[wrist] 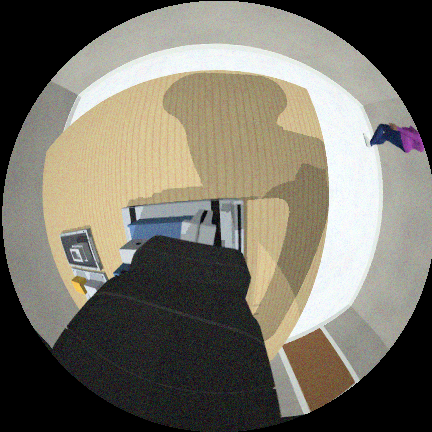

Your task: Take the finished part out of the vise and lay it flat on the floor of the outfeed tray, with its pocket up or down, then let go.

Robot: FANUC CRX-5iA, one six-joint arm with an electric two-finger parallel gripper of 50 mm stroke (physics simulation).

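Places are measured from the arm's base along level axes (x ahead, y left, z up), in metres.
Pixels of known places: gripper, fingertip midpoint: point(204, 218).
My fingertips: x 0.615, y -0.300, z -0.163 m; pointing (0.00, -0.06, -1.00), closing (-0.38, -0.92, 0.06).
Ahead of a thing's pixels: the offset from my fingertips to its top centre. "spot": to the spot under its first point. Level surfaces: height alone.
My gripper point(204, 218) is shut, its two pale grey fingers with dark pads close together; no part shows between them. The fingers are over or close in front of the blue and grey vise @(dx -0.122, dy +0.068, dz +0.038 m) point(156, 228); the height gap cannot be told. The black wrist housing hides much of the vise, and no finished part can be made out in it. At the left, a shallow dark-floored tray @(spot: dx +0.011, dy +0.267, dz -0.059 m) point(90, 234) with a light rim holds a small grey square piece with a pale square outline. I cannot tell whether this piece is a finished part.
Below the dark tray stands a lighter tray with a yellow block @(spot: dx -0.106, dy +0.391, dz -0.017 m) point(79, 285) and grey pieces. Black strips and pale metal rails @(spot: dx -0.019, dy -0.034, dz -0.025 m) point(232, 222) lie right of the fingers. The arm's shadow falls on the wooden table @(dz -0.061 m) point(115, 150). A person point(400, 138) is at the far right, and a brown door point(320, 370) at the lower right.
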